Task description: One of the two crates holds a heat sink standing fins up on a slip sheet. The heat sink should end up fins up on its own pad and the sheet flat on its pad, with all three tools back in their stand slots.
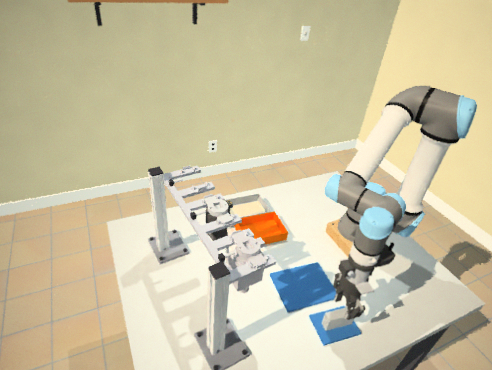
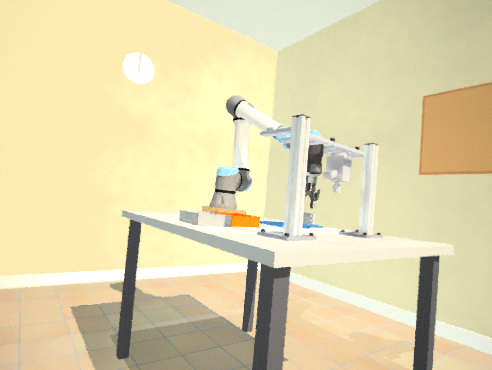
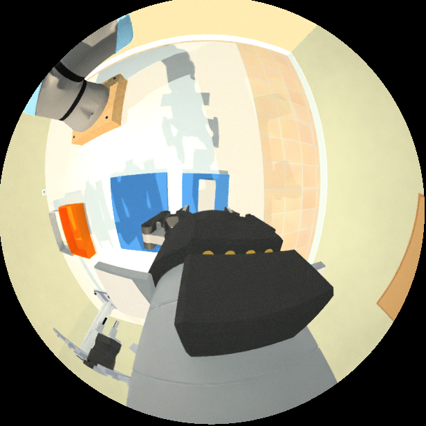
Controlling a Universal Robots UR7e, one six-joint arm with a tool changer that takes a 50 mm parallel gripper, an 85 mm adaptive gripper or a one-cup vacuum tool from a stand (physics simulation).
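Places are measured from the arm's base along level axes (x ahead, y left, z up), in metres.
Pixels of known places: arm's base, origin of the base link: [image 1: 355, 229] [image 2: 223, 208].
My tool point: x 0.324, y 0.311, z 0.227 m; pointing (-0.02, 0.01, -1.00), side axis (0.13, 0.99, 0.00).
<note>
For each thing: its top centre in the pictures, then the offset to it from my tool point. "spot": a spot on its surface instead.
- light grey heat sink, middle of its top: [image 1: 341, 313] [image 2: 306, 212] 0.006 m back, 0.001 m left, 0.210 m down
- small blue pad, surface spot: [image 1: 342, 336] spot: 0.004 m ahead, 0.046 m left, 0.270 m down
- larger blue pad, surface spot: [image 1: 300, 287] spot: 0.032 m ahead, 0.168 m right, 0.269 m down
- grey crate, middle of its top: [image 2: 205, 212] [image 1: 246, 205] 0.048 m ahead, 0.621 m right, 0.237 m down
- orange crate, middle of its top: [image 2: 233, 214] [image 1: 261, 225] 0.041 m ahead, 0.480 m right, 0.237 m down
- light grey vacuum tool, middle of its top: [image 1: 247, 240] [image 2: 337, 146] 0.287 m ahead, 0.148 m right, 0.085 m up
The light grey heat sink [image 1: 336, 320] [image 2: 309, 219] [image 3: 206, 192] stands upright on the small blue pad [image 1: 342, 336] [image 3: 189, 184]; its fins are too blurred to make out. My dark adaptive gripper [image 1: 354, 311] [image 2: 312, 202] is open and empty just above it, with its fingertips clear of it. The larger blue pad [image 1: 300, 287] [image 3: 139, 200] has no sheet on it. The grey crate [image 1: 264, 201] [image 2: 192, 217] has a pale inside; I cannot tell if that is the slip sheet. The orange crate [image 1: 262, 229] [image 2: 245, 220] [image 3: 77, 230] shows a bare inside.
The tool stand [image 1: 158, 210] [image 2: 296, 185] rises at the table's side. It holds a dark two-finger gripper [image 1: 217, 225] [image 2: 315, 159] [image 3: 104, 351] and a light grey vacuum tool [image 1: 247, 252] [image 2: 339, 167]. The arm's base [image 1: 340, 239] stands on a wooden plate [image 3: 119, 105].
</note>
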